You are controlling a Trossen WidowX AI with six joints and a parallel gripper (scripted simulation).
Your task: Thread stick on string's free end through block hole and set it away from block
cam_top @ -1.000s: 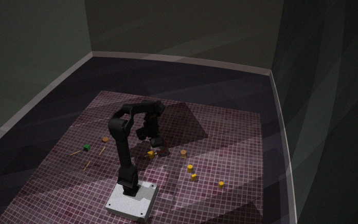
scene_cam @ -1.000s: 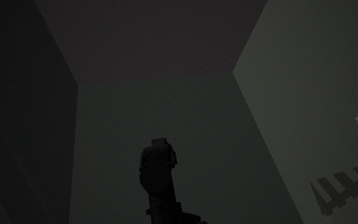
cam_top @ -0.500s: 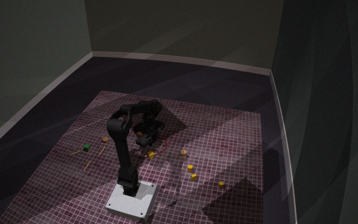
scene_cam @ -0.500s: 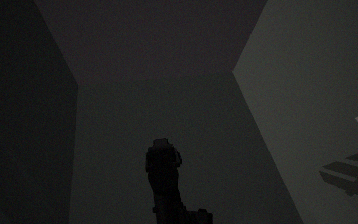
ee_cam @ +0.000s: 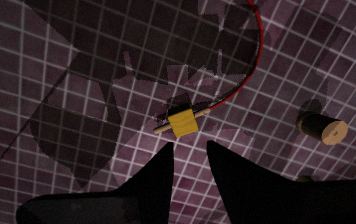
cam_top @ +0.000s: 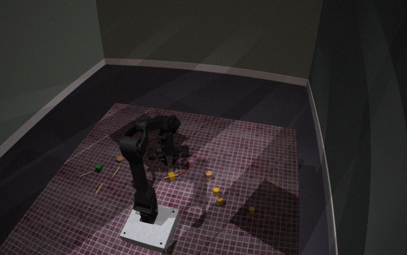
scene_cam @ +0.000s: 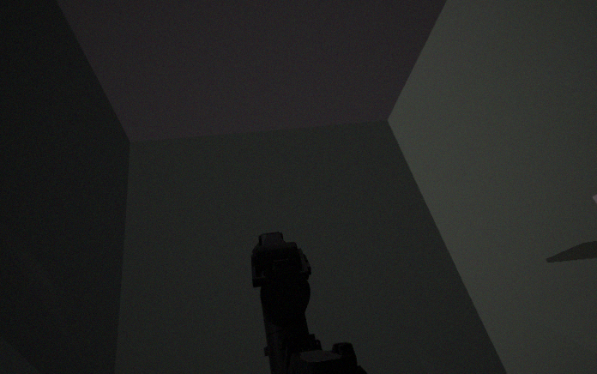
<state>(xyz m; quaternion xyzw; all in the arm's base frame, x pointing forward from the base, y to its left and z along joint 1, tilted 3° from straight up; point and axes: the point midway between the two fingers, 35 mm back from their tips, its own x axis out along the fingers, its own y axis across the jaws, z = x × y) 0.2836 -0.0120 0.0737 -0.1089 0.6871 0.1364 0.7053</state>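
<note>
My gripper tip is 70 mm above the yellow wooden block. Round my gripper tip: round wooden button (160 mm ahead, 120 mm to the left, 80 mm below); thin wooden stick (10 mm to the right, 80 mm below); wooden cylinder (40 mm ahead, 180 mm to the right, 70 mm below).
</note>
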